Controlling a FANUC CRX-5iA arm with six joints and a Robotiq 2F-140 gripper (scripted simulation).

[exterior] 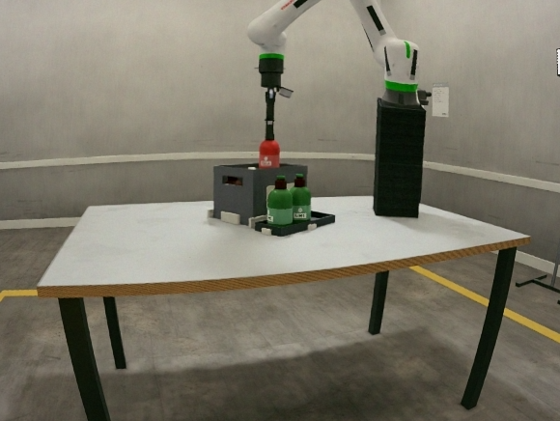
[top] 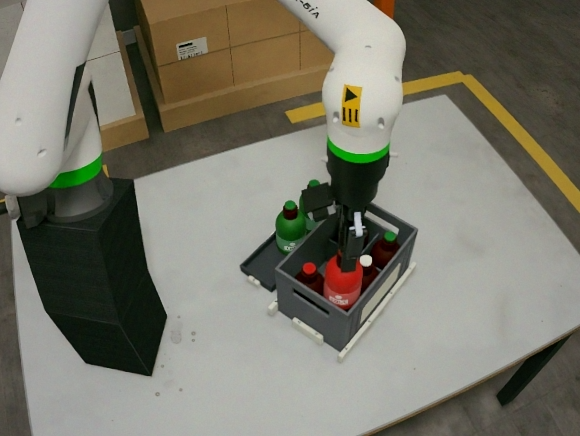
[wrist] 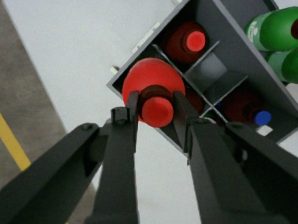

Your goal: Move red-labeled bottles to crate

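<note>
Right now the red-labeled bottle is 80 mm below my hand. Also, from my hand: dark tray: 20 mm ahead, 250 mm to the left, 280 mm below; grey crate: 60 mm ahead, 80 mm to the left, 210 mm below.
</note>
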